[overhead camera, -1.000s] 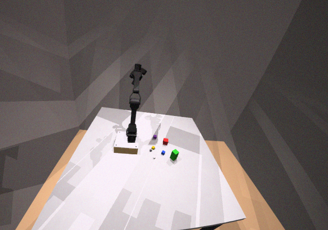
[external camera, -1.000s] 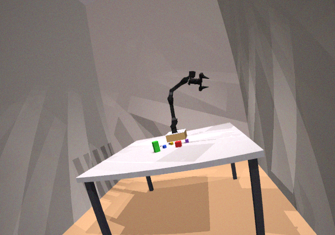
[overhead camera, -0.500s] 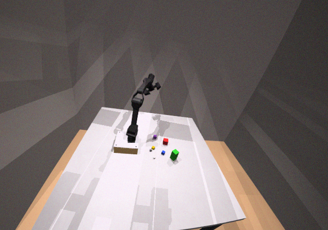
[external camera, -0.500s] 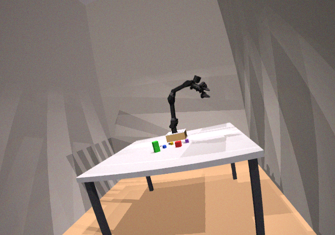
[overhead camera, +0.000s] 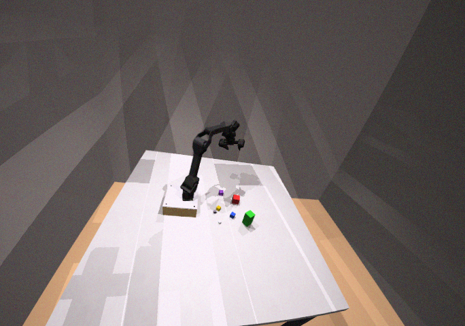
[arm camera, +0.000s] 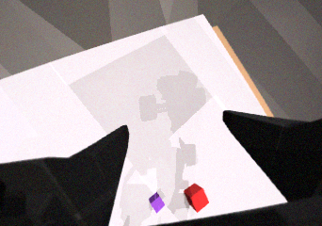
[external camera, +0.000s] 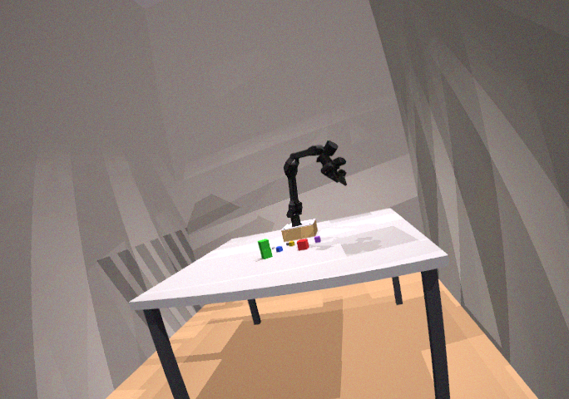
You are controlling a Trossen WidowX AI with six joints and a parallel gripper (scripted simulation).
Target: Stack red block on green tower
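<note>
My gripper tip is 270 mm to the left of the red block and 260 mm above it. The rest, counted from my gripper tip: purple block: 270 mm below, 180 mm to the right, 90 mm behind; yellow block: 330 mm to the right, 280 mm below, 150 mm behind; blue block: 400 mm to the right, 280 mm below, 60 mm behind.
</note>
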